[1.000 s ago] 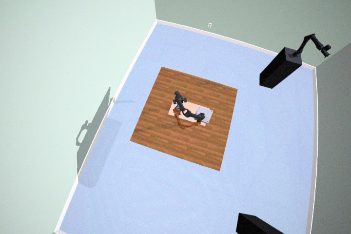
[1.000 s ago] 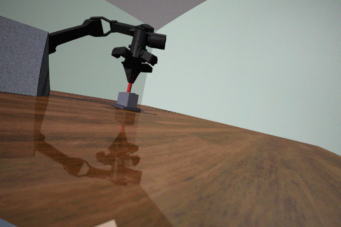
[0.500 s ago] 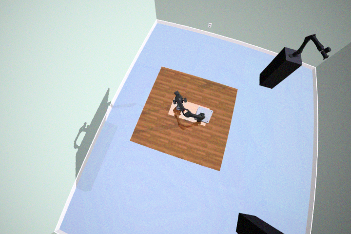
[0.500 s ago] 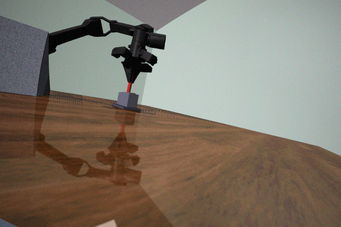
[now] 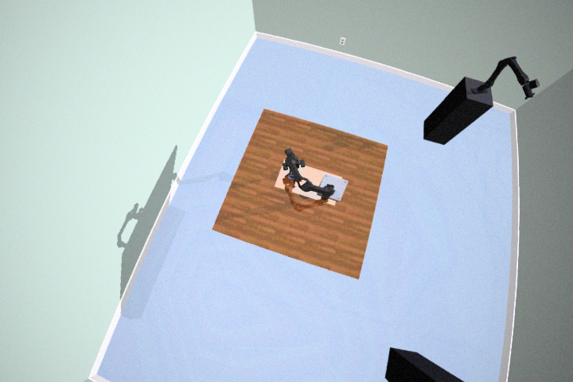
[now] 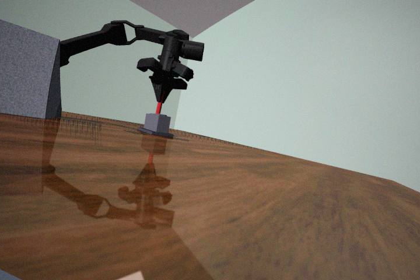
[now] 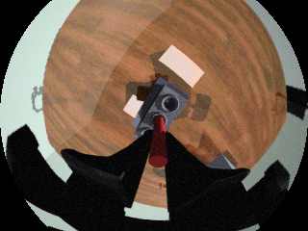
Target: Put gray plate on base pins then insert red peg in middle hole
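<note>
Now: gripper tip right at the red peg. Also, from my gripper tip: base: 90 mm below; then gray plate: 50 mm below.
</note>
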